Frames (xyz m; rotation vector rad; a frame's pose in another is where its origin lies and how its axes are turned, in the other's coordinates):
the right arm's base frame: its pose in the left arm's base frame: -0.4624 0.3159 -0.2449 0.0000 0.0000 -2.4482
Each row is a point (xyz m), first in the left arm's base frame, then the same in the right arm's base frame.
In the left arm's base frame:
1: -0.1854 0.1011 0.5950
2: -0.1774 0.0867 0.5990
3: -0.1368 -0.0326 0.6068
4: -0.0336 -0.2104 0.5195
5: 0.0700 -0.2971 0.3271
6: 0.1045 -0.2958 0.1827
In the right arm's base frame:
1: -0.0757 0.3422 0.8399
2: -0.0727 0.3584 0.8439
3: -0.0277 0.4761 0.8517
4: 0.0066 0.6788 0.7644
5: -0.0177 0.8117 0.5720
6: -0.0450 0.8328 0.4276

